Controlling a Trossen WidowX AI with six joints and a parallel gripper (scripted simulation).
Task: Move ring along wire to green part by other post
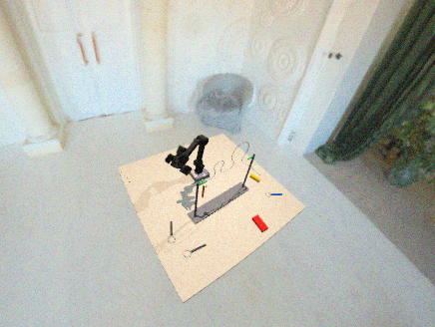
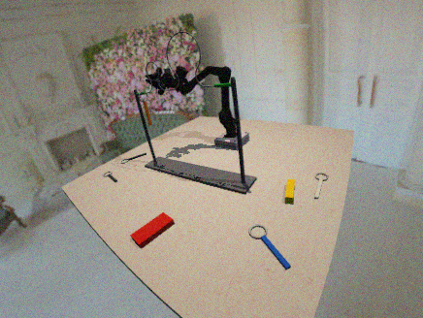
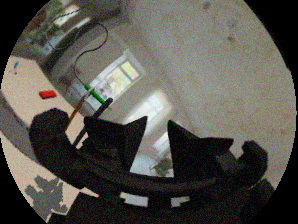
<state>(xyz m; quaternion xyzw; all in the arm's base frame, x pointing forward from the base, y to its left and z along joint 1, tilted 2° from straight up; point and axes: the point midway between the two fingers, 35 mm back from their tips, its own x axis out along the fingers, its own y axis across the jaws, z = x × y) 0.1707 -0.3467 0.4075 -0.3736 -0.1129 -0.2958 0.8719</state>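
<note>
The orange-handled ring is 130 mm below my gripper tip, 130 mm ahead of it and 100 mm to the left of it. The rest, counted from my gripper tip: red block 510 mm ahead, 450 mm below, 400 mm to the left; yellow block 770 mm to the left, 450 mm below, 180 mm ahead; blue-handled ring 750 mm to the left, 460 mm below, 410 mm ahead.
</note>
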